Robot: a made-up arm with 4 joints.
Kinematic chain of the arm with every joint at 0, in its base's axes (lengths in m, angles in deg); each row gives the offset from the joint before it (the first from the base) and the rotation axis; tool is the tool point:
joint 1: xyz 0 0 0.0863 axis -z
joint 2: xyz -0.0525 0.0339 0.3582 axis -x
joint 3: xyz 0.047 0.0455 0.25 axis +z
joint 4: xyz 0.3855 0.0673 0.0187 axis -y
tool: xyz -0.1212 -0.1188 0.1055
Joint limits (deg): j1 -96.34..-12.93 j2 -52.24..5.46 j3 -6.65..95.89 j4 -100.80..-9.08
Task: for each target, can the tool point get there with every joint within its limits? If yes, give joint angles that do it. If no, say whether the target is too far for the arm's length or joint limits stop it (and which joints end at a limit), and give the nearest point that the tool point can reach.
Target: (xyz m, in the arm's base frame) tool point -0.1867 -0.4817 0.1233
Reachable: no: joint limits stop it (at a limit: joint 1, joint 2, joint 3, joint 4) | nearest point 0.3293 -0.2317 0.6542 | short by 0.781 m
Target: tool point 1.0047 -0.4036 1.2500
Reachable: no: too far | nearest point 0.4962 -0.0836 0.8052 | short by 0.748 m
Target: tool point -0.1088 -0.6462 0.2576
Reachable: no: joint limits stop it (at a limit: joint 1, joint 2, joint 3, joint 4) | nearest point 0.3293 -0.2317 0.6542 | short by 0.722 m
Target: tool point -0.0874 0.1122 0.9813
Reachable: yes | joints -73.90 -31.84 83.08 -22.99
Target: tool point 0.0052 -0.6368 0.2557
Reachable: no: joint limits stop it (at a limit: joint 1, joint 2, joint 3, joint 4) | nearest point 0.3293 -0.2317 0.6542 | short by 0.654 m
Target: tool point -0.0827 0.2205 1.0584
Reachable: yes | joints -74.85 -39.43 71.45 -78.57
